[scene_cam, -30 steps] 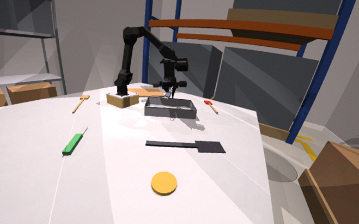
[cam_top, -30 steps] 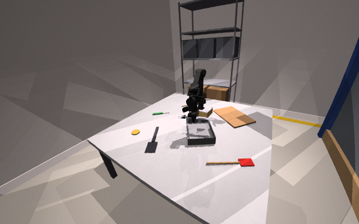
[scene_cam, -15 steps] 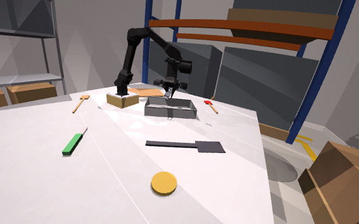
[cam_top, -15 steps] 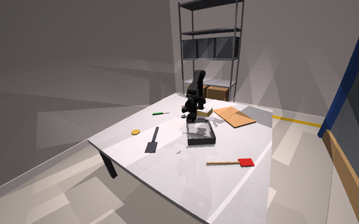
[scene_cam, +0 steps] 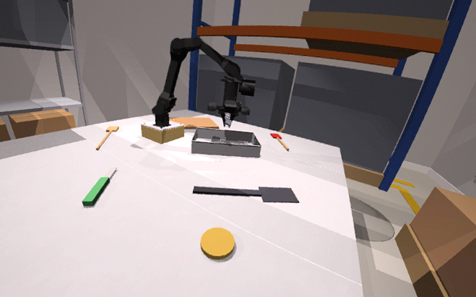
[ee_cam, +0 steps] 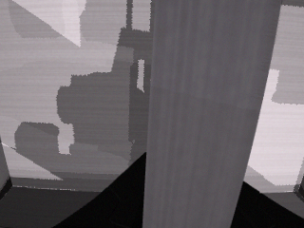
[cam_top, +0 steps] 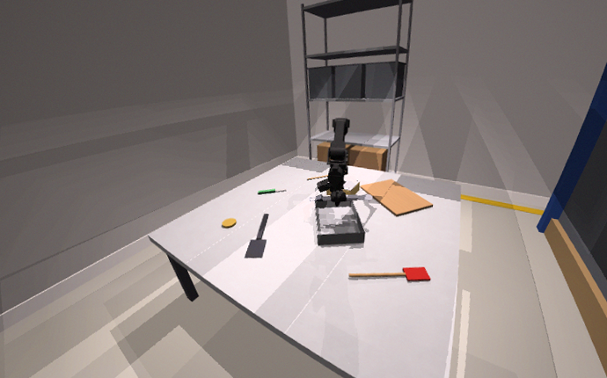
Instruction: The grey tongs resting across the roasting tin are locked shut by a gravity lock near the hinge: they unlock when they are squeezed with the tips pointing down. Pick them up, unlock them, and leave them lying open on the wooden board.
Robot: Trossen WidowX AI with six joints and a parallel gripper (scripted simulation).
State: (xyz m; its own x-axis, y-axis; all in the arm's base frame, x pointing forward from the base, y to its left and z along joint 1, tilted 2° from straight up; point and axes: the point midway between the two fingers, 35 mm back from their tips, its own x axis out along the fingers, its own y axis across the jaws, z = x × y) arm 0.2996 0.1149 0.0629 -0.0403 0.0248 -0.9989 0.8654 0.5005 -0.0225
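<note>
Right now the wooden board is 39 cm behind my gripper tip, 19 cm to the left of it and 9 cm below it. Round my gripper tip: black spatula (27 cm to the right, 25 cm ahead, 10 cm below); then red spatula (32 cm to the left, 20 cm ahead, 10 cm below); then roasting tin (7 cm below).
</note>
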